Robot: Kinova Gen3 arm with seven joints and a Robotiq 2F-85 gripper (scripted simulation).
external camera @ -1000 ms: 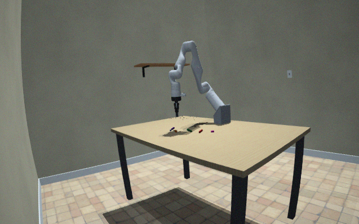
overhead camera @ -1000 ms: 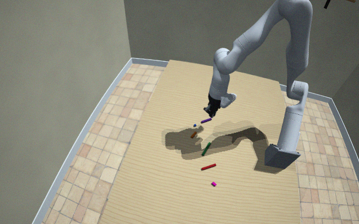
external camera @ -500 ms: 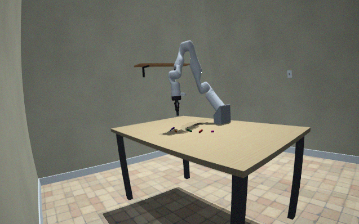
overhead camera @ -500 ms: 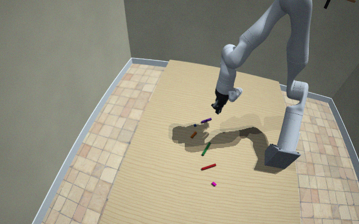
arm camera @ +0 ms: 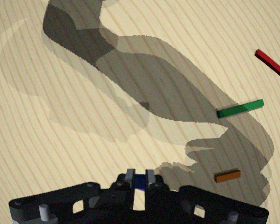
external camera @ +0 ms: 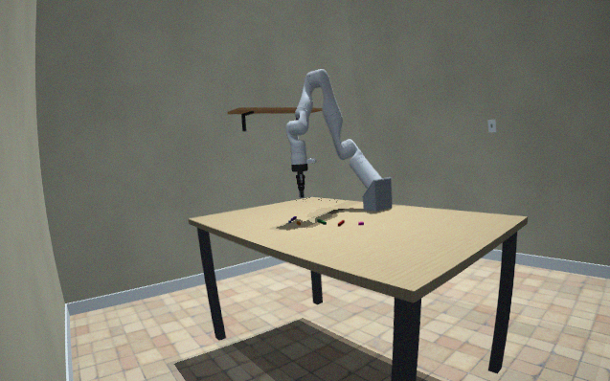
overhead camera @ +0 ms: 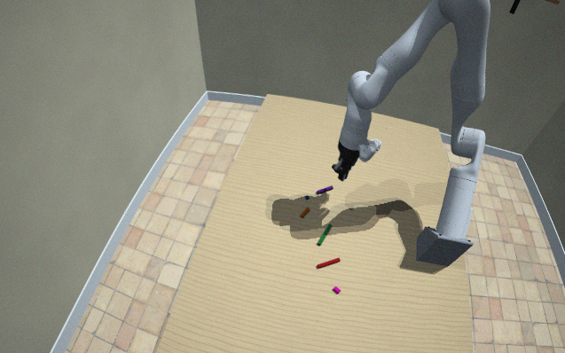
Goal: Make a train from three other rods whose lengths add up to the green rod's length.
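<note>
Right now my hand is 110 mm above the purple rod, 40 mm short of it and 20 mm to the left of it. The rest, counted from my hand: green rod (160 mm to the left, 110 mm below, 30 mm ahead); orange rod (110 mm below, 100 mm ahead, 90 mm to the left); red rod (250 mm to the left, 110 mm below, 10 mm ahead).
</note>
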